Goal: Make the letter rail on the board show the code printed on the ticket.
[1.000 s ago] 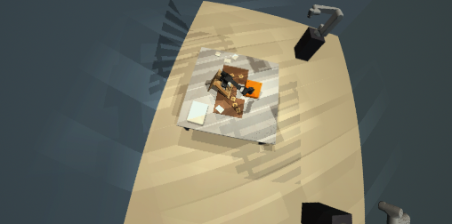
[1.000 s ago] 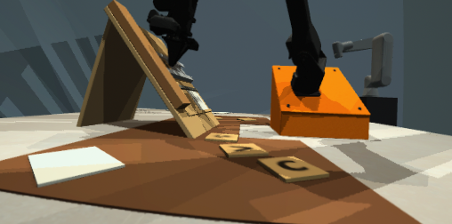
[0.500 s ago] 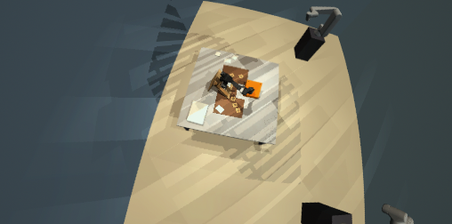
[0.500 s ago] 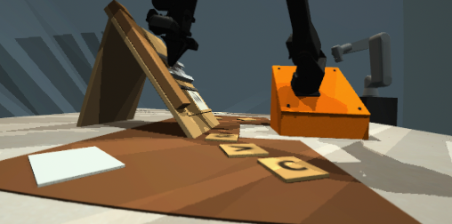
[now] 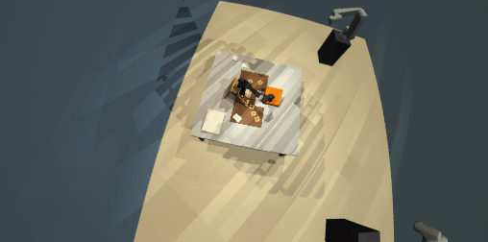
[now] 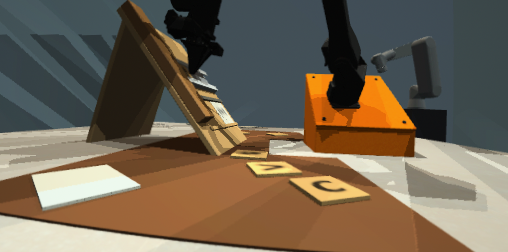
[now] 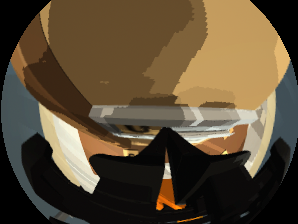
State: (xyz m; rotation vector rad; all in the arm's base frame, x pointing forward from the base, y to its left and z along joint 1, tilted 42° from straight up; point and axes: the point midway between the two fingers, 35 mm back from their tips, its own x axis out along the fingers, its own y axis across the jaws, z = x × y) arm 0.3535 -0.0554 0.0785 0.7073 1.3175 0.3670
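My gripper tip is 3 cm to the right of the u tile and 1 cm short of it. Round my gripper tip: tan tile marked v (20 cm to the left, 19 cm behind, 16 cm below); brown mat (16 cm below, 16 cm behind, 2 cm to the right); e tile (25 cm to the right, 16 cm below, 10 cm behind).
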